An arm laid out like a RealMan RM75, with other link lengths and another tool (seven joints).
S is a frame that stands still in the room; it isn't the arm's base.
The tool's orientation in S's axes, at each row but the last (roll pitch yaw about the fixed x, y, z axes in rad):
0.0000 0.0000 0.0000
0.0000 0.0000 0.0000
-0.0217 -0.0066 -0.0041
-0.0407 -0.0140 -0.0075
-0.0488 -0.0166 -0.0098
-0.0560 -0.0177 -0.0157
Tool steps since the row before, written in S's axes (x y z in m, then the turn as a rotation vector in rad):
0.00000 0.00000 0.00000 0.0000 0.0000 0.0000
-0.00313 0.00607 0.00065 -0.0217 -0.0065 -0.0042
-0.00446 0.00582 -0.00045 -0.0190 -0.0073 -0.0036
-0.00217 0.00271 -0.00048 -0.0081 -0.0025 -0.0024
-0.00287 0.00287 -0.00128 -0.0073 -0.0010 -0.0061
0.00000 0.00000 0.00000 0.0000 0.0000 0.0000
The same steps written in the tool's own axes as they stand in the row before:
0.00000 0.00000 0.00000 0.0000 0.0000 0.0000
-0.00313 0.00607 0.00065 -0.0217 -0.0065 -0.0042
-0.00449 0.00581 -0.00029 -0.0190 -0.0073 -0.0036
-0.00220 0.00271 -0.00034 -0.0081 -0.0025 -0.0024
-0.00292 0.00290 -0.00109 -0.0074 -0.0008 -0.0060
0.00000 0.00000 0.00000 0.0000 0.0000 0.0000

